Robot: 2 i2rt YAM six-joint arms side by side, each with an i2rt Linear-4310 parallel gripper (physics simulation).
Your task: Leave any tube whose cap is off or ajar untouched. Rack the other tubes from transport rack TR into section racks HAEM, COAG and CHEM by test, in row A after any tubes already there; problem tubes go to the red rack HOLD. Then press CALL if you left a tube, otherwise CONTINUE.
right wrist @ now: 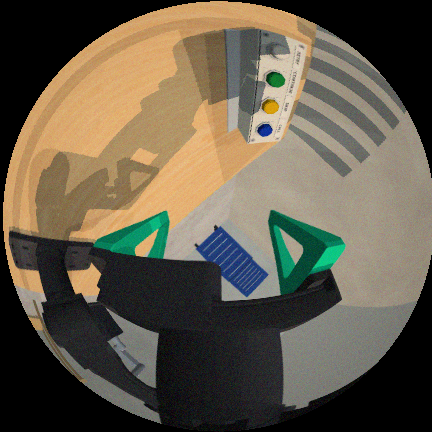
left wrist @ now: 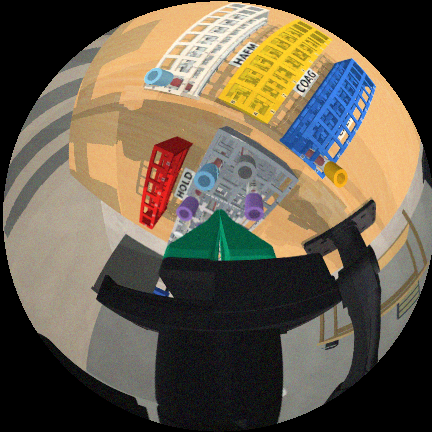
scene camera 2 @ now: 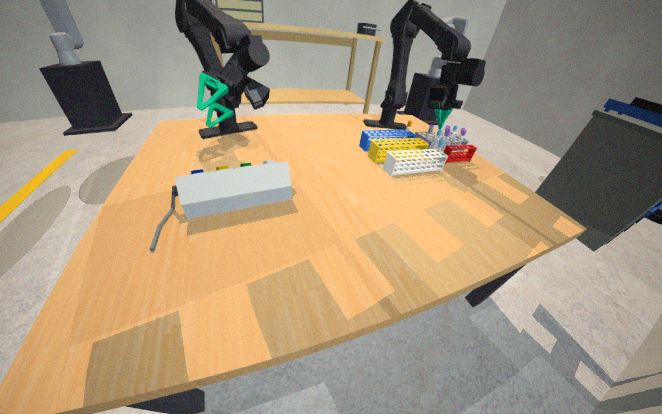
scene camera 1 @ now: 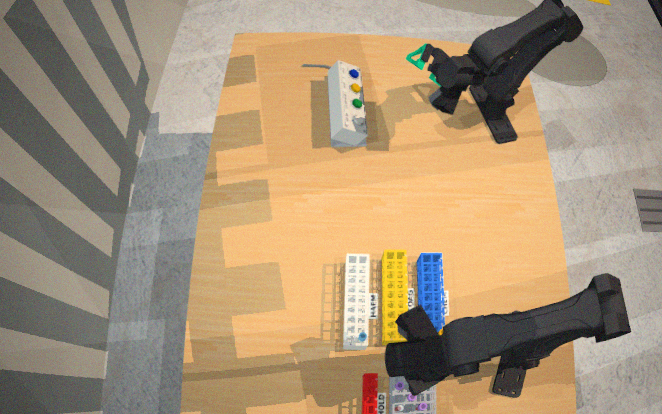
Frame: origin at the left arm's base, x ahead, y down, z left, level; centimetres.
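Seen in the pictures: left gripper, fingertip midpoint: (left wrist: 219,215) (scene camera 2: 440,129) (scene camera 1: 414,379); right gripper, fingertip midpoint: (right wrist: 218,215) (scene camera 2: 204,118) (scene camera 1: 418,66); left arm's base, link origin: (left wrist: 343,230) (scene camera 2: 385,125) (scene camera 1: 515,354); right arm's base, link origin: (right wrist: 48,253) (scene camera 2: 229,130) (scene camera 1: 492,113).
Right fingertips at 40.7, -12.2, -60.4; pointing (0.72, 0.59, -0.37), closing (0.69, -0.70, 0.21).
Observation:
Offsets run from my right fingertips to a thing's middle, as dx, dy, dz. "spot": to the spot under its first point.
My left gripper (scene camera 2: 440,128) (left wrist: 219,215) is shut, its green tips together over the grey transport rack TR @(spot: -13.4, +6.6, +67.6) (left wrist: 231,134). In the left wrist view the rack holds a light-blue-capped tube @(-14.4, +7.1, +70.9) (left wrist: 206,177), a pale grey-topped tube @(-15.8, +7.1, +68.2) (left wrist: 246,166) and purple-capped tubes @(-15.6, +7.2, +74.8) (left wrist: 187,208) @(-18.7, +7.2, +69.7) (left wrist: 254,206); the fingers hide its near part. White HAEM @(spot: -6.7, +11.6, +66.9) (left wrist: 200,93) holds a light-blue-capped tube @(-5.3, +7.1, +67.0) (left wrist: 159,76) at its near end. Yellow COAG @(-9.3, +9.4, +55.7) (left wrist: 272,65) shows no tube. Blue CHEM @(-17.0, +9.4, +54.0) (left wrist: 327,107) holds an orange-capped tube @(-20.6, +7.1, +61.9) (left wrist: 336,175). Red HOLD (left wrist: 172,145) stands beside TR. My right gripper (right wrist: 218,215) is open and empty.
The button box @(+15.2, +8.1, +11.4) (scene camera 1: 345,112) (scene camera 2: 235,192) stands far from the racks, with a blue CALL button @(+15.8, +5.9, +3.6) (right wrist: 265,130), a yellow SKIP button @(+14.0, +5.9, +8.2) (right wrist: 270,106), a green CONTINUE button @(+12.2, +5.9, +12.9) (right wrist: 275,79) and a pale RETRY button @(+10.5, +5.9, +17.6) (right wrist: 276,50). A grey cable @(spot: +25.9, +12.0, -1.4) (scene camera 2: 162,227) leaves it.

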